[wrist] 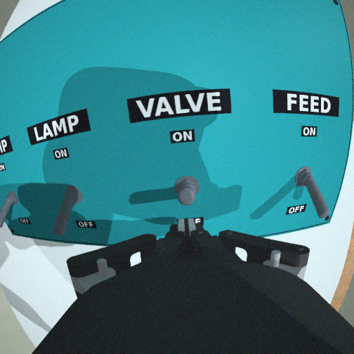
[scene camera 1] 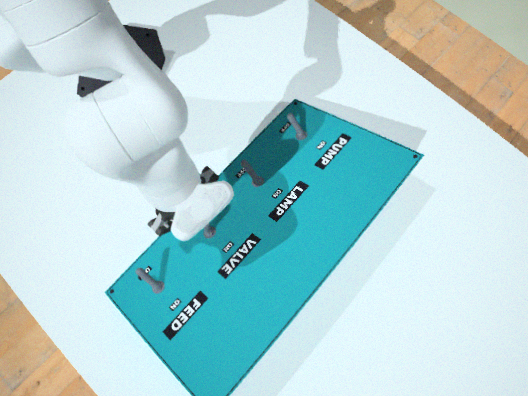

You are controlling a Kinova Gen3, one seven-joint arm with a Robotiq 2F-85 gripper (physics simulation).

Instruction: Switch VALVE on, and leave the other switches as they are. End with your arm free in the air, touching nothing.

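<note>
The teal panel (scene camera 1: 280,280) (wrist: 275,50) bears four grey levers. The VALVE lever (scene camera 1: 210,230) (wrist: 187,192) looks short and foreshortened in the wrist view, its tip pointing nearly at the camera; in the scene view the arm hides part of it. The FEED lever (scene camera 1: 150,280) (wrist: 314,194), LAMP lever (scene camera 1: 252,173) (wrist: 66,212) and PUMP lever (scene camera 1: 297,127) (wrist: 7,210) lean to their OFF sides. My gripper (wrist: 185,228) is shut and empty, its fingertips just on the OFF side of the VALVE lever, partly covering its OFF label. Whether they touch the lever is unclear. The scene view hides the fingertips.
The panel lies on a white table (scene camera 1: 465,280), with wooden floor (scene camera 1: 470,75) beyond its edges. The white arm (scene camera 1: 135,105) reaches in from the upper left of the scene view. The LAMP and FEED levers stand on either side of the gripper.
</note>
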